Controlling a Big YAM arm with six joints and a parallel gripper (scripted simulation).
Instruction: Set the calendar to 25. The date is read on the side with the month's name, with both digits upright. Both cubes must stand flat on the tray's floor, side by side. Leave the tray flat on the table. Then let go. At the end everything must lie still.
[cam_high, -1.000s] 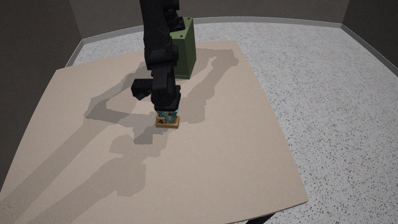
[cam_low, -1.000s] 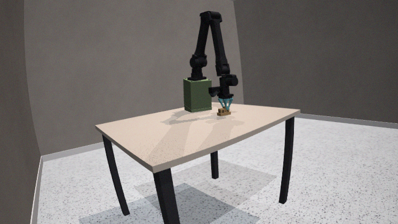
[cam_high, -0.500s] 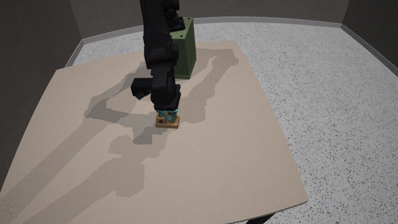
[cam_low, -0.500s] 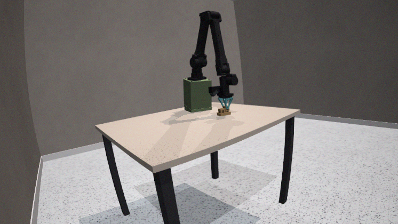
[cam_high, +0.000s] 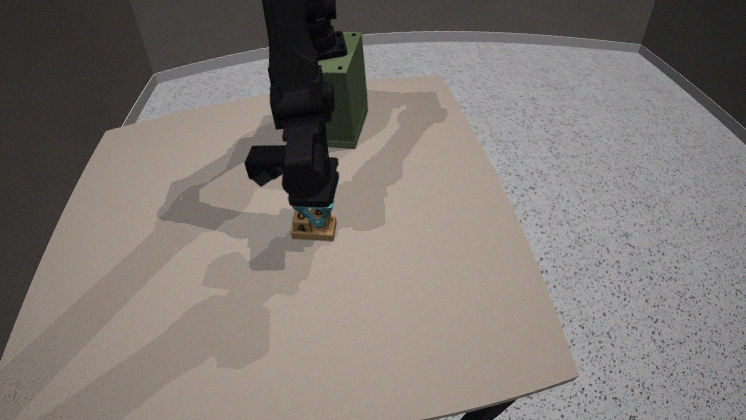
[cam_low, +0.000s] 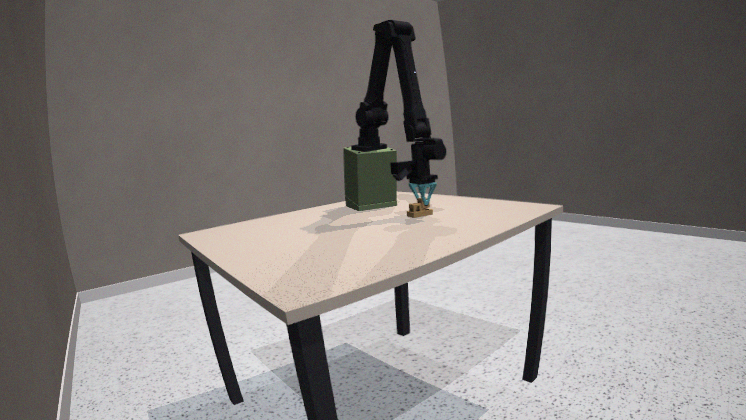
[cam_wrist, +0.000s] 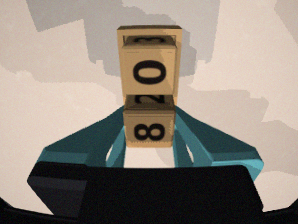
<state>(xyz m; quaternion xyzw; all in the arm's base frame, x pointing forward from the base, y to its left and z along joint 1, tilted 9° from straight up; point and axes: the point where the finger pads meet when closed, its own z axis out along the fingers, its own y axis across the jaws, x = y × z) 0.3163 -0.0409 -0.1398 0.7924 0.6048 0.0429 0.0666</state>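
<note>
Now: hand 30 mm above the wooden tray, 20 mm to the left of it and 10 mm past it.
</note>
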